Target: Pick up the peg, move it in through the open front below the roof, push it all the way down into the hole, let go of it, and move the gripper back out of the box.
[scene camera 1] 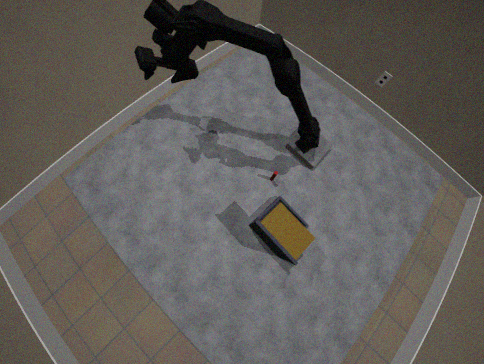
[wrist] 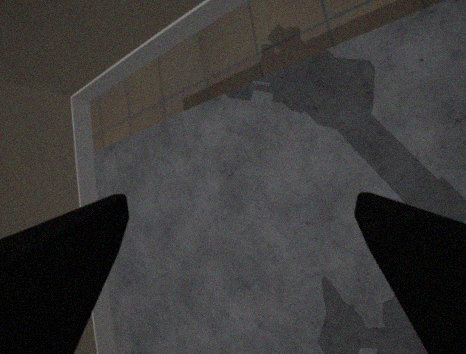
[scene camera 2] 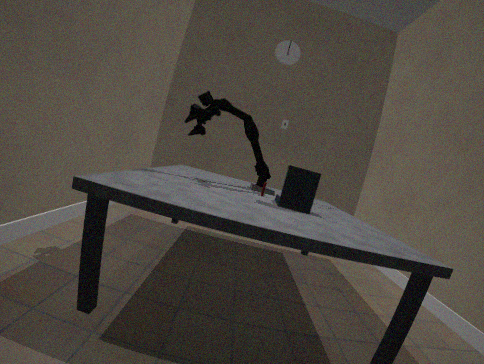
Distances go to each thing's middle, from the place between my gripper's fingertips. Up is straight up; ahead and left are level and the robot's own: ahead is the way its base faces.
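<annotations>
The dark box (scene camera 1: pixel 279 226) is what I measure my hand from: my hand is 62 cm to the right of the box and 7 cm past it, and it is 15 cm above it.
</annotations>
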